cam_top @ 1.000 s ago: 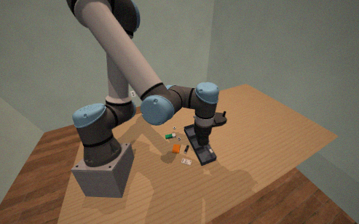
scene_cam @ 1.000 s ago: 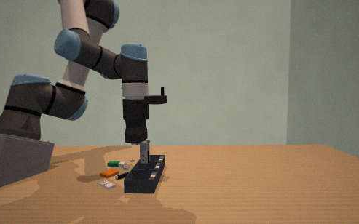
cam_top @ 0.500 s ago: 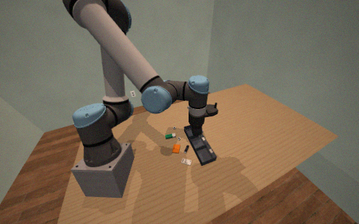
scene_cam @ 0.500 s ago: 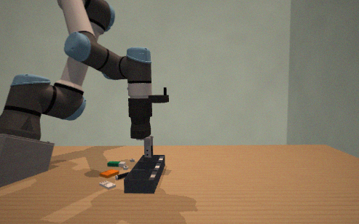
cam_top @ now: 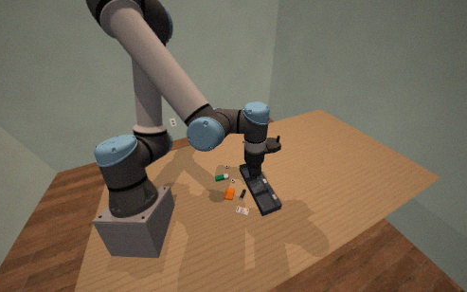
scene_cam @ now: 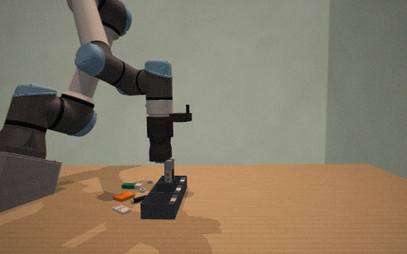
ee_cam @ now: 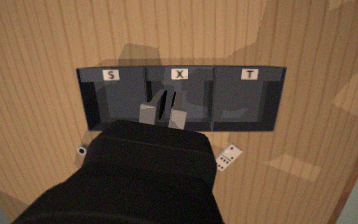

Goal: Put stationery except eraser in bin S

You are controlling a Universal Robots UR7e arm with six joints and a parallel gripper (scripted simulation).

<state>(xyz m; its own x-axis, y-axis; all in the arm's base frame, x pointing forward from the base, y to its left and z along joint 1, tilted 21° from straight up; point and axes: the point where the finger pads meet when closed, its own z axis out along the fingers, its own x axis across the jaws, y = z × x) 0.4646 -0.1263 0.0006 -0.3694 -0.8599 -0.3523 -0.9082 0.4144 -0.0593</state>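
Right now the dark three-compartment bin tray is 10 mm behind my hand, 10 mm to the right of it and 50 mm below it. The rest, counted from my hand: orange block 140 mm behind, 30 mm to the left, 70 mm below; white flat piece 130 mm behind, 60 mm to the right, 70 mm below; black stick 90 mm behind, 60 mm below.
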